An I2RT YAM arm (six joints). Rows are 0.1 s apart.
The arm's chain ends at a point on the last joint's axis. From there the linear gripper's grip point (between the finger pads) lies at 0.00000 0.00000 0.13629 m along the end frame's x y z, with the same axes.
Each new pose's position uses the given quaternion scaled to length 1; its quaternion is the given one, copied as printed.
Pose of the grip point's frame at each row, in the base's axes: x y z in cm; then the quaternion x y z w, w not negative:
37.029, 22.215, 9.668, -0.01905, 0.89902, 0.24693, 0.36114
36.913, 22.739, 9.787, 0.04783, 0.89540, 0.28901, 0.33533
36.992, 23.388, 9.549, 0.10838, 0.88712, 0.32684, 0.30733
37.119, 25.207, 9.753, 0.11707, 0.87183, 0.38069, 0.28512
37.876, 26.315, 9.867, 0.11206, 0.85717, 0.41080, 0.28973
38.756, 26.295, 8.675, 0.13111, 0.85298, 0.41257, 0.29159
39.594, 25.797, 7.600, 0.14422, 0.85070, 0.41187, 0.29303
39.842, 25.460, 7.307, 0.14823, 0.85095, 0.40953, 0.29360
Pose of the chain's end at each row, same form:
28.307, 15.976, 18.080, -0.01905, 0.89902, 0.24693, 0.36114
28.352, 16.122, 18.074, 0.04783, 0.89540, 0.28901, 0.33533
28.595, 16.393, 17.692, 0.10838, 0.88712, 0.32684, 0.30733
29.129, 17.070, 17.216, 0.11707, 0.87183, 0.38069, 0.28512
29.852, 17.602, 16.608, 0.11206, 0.85717, 0.41080, 0.28973
30.502, 17.745, 15.347, 0.13111, 0.85298, 0.41257, 0.29159
31.180, 17.398, 14.264, 0.14422, 0.85070, 0.41187, 0.29303
31.377, 17.147, 14.015, 0.14823, 0.85095, 0.40953, 0.29360

